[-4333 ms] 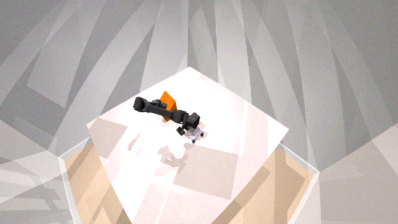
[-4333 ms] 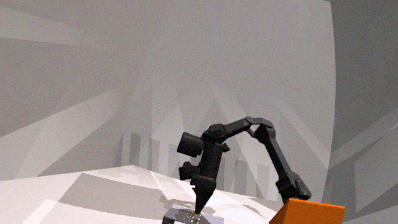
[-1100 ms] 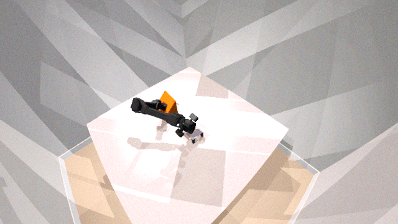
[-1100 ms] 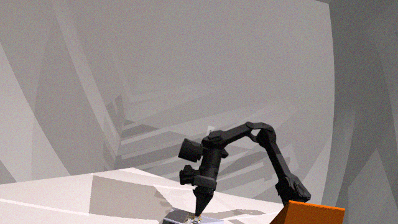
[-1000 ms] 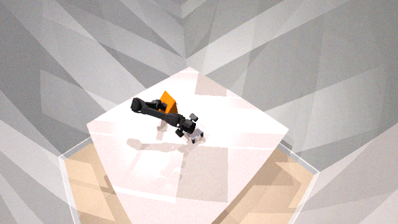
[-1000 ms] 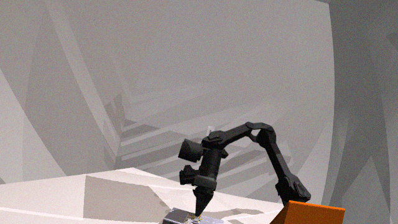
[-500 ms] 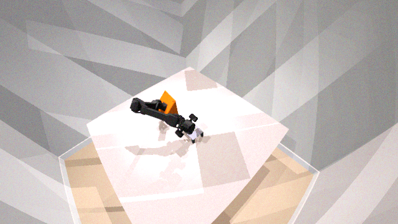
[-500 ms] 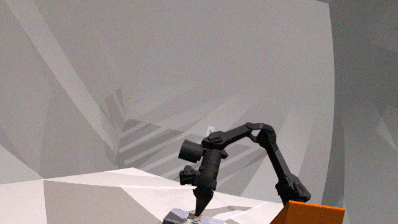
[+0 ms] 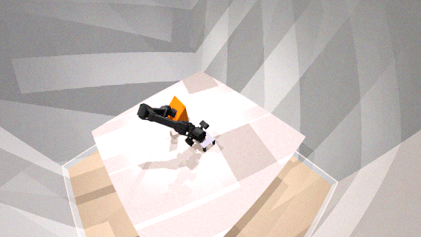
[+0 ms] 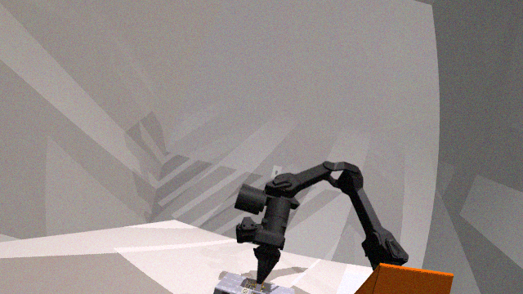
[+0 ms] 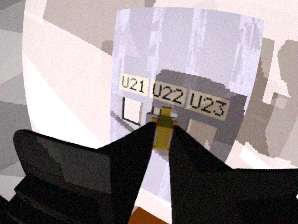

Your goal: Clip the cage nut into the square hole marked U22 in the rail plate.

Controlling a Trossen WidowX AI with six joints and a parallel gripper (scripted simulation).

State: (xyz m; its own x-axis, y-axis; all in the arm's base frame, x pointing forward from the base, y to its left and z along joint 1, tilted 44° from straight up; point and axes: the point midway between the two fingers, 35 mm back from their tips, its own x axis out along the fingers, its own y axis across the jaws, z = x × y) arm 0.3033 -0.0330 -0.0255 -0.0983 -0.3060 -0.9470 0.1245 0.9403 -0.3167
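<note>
Now: the brass cage nut 10 mm below my gripper tip.
</note>
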